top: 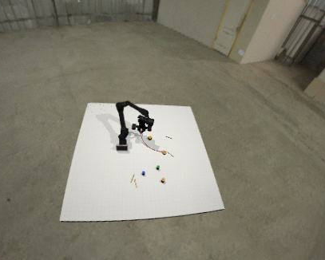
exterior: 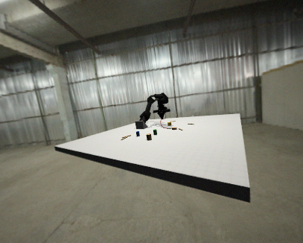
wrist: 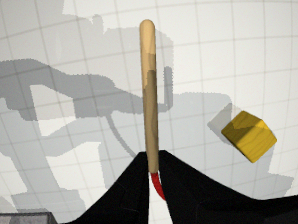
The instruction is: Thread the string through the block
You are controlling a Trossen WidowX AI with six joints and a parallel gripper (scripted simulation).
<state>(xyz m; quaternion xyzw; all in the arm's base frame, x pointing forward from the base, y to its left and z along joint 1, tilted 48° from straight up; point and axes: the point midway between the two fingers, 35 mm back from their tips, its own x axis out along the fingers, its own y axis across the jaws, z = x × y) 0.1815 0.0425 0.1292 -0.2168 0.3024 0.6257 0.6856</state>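
The thin wooden stick lies 2 cm to the left of my gripper tip. Also, from my gripper tip: yellowish block (9 cm ahead, 3 cm to the right, 5 cm below); then green piece (12 cm ahead, 37 cm to the right, 4 cm below); then round wooden button (21 cm ahead, 20 cm to the right, 6 cm below).
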